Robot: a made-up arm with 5 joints.
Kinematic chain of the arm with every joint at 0, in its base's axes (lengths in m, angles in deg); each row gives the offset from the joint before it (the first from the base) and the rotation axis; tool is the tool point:
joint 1: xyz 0 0 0.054 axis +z
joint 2: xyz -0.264 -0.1 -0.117 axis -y
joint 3: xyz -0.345 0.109 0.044 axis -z
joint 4: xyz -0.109 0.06 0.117 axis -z
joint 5: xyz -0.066 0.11 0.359 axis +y
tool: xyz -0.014 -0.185 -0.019
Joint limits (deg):
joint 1: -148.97..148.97
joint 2: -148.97..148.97
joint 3: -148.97..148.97
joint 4: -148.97..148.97
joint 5: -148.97..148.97
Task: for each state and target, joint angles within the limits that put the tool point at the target. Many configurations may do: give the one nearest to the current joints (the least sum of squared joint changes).
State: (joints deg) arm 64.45 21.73 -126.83 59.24 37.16
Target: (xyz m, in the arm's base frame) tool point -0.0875 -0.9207 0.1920
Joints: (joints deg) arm 71.72 26.85 -94.48 74.11 42.62
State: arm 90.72 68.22 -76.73 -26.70 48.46
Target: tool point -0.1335 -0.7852 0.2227
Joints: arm 70.77 31.83 -90.29 -33.68 48.03
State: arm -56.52 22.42 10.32 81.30 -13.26
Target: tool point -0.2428 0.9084 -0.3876
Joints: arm -68.19 67.95 -3.07 74.82 -10.39
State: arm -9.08 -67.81 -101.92 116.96 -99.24
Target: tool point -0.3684 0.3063 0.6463
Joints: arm -47.03 -29.75 -62.70 121.89 -103.97
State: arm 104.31 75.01 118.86 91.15 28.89
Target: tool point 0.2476 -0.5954 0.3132
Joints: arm 121.90 30.62 117.05 90.39 37.35
